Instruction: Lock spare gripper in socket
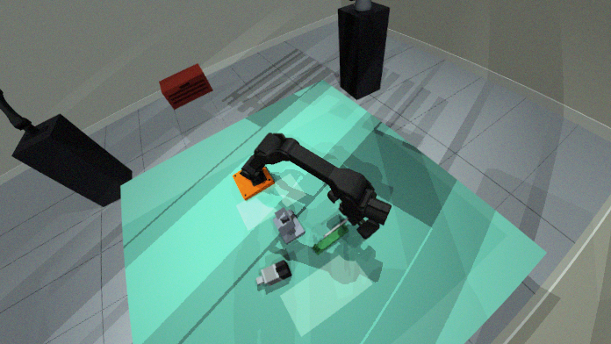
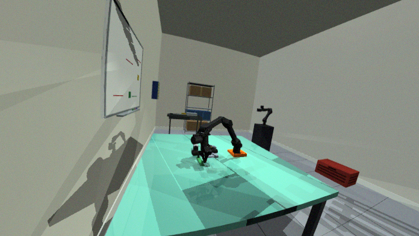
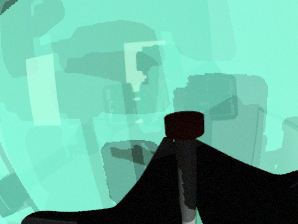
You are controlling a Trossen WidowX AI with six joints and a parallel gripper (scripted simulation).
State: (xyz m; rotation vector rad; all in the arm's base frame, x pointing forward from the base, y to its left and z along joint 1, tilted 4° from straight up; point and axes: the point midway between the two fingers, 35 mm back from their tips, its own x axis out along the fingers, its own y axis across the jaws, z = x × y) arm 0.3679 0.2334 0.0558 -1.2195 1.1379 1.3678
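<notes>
The green bracket strip is 20 mm ahead of my gripper tip, 100 mm to the right of it and 20 mm below it. From my gripper tip the other things lie so: mount socket 100 mm behind, 210 mm to the right, 10 mm above; then spare gripper 30 mm ahead, 330 mm to the right, 20 mm below.
</notes>
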